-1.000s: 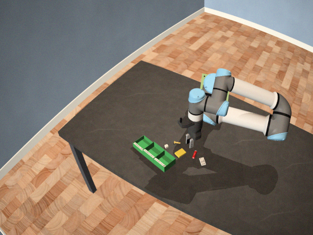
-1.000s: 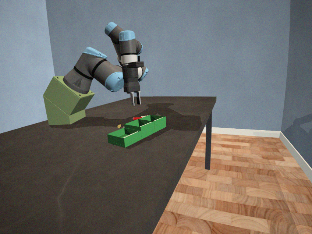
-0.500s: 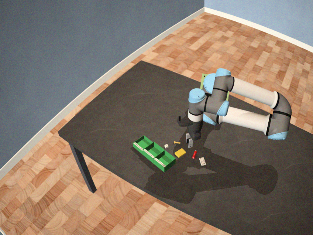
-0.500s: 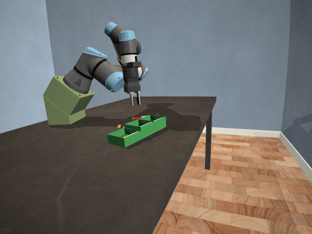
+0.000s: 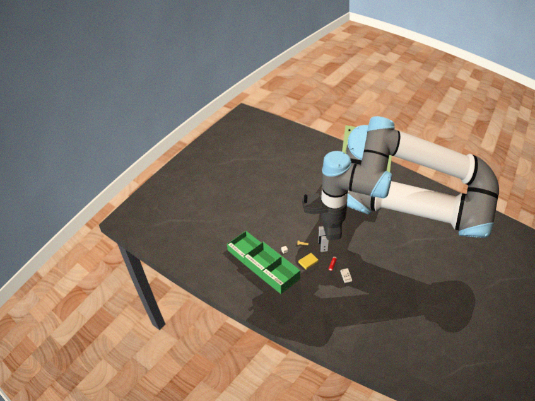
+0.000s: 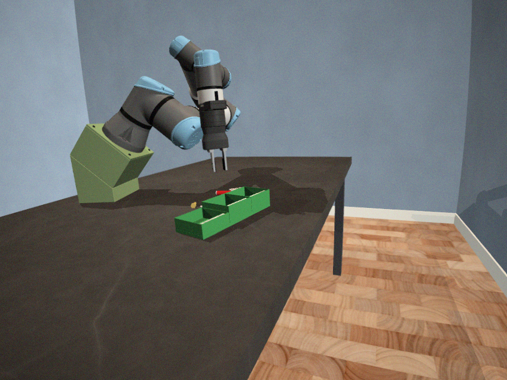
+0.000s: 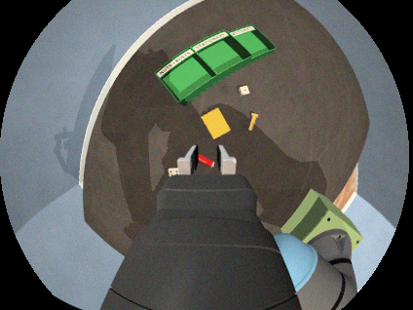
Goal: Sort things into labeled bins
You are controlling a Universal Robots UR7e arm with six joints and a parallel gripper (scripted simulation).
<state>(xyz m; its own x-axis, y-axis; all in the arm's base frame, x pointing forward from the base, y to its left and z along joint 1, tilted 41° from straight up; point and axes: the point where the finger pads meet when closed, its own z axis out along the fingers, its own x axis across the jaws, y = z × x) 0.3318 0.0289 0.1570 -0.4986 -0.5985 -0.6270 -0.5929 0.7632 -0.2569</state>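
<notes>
My hand is 20 mm past the red battery, 30 mm to the right of it and 100 mm above it. From my hand the other things lie so: white domino (10 mm behind, 100 mm to the left, 100 mm below); then flat yellow block (20 mm ahead, 40 mm to the right, 100 mm below); then brass bolt (20 mm behind, 100 mm to the right, 100 mm below).
</notes>
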